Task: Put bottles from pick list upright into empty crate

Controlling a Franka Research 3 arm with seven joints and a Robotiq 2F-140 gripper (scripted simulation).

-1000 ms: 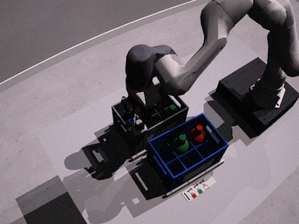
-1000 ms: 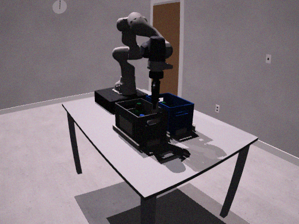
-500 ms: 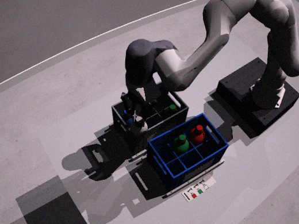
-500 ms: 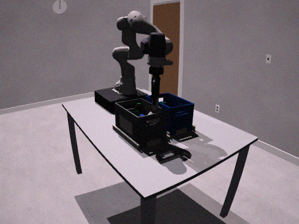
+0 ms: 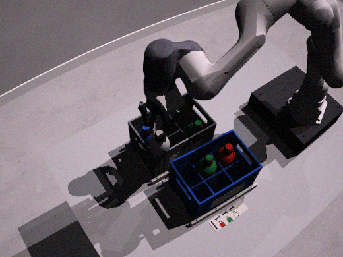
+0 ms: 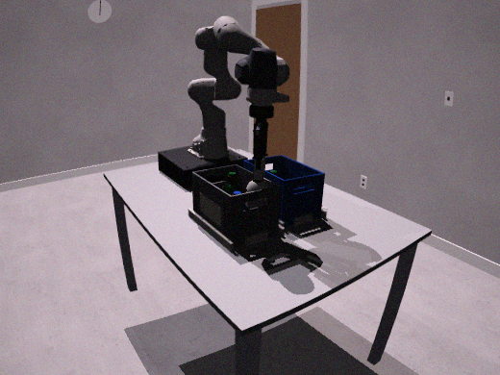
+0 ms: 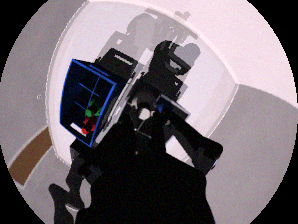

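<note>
The white-labelled bottle is 80 mm below my hand. The rest, counted from my hand: black crate 90 mm behind, 20 mm to the right, 150 mm below; blue crate 70 mm behind, 210 mm to the left, 150 mm below; blue-label bottle 10 mm behind, 80 mm to the right, 140 mm below.
</note>
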